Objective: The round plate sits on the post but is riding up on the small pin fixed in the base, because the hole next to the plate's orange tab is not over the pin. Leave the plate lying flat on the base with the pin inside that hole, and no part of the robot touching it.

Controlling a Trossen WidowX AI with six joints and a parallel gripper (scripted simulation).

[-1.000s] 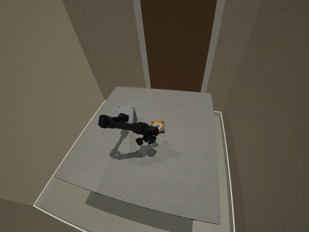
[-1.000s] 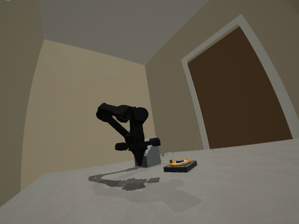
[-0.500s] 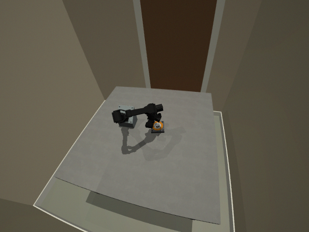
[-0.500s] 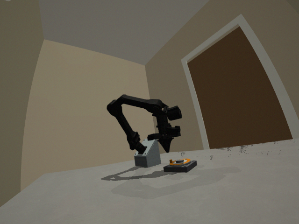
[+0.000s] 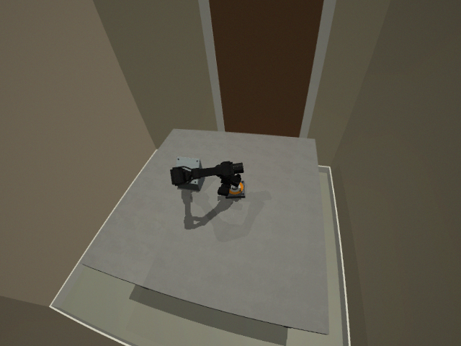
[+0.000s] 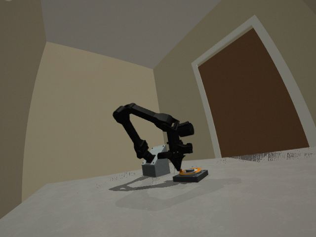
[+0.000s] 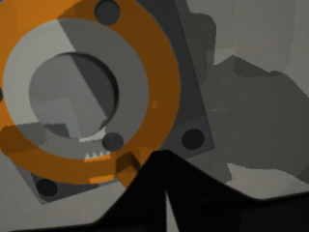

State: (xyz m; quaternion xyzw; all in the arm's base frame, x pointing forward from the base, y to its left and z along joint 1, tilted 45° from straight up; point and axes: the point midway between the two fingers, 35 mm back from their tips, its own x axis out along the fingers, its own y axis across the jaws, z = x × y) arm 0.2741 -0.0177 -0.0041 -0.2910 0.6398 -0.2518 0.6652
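The square base lies 3 cm ahead of my gripper tip, 4 cm to the left of it and 2 cm below it.
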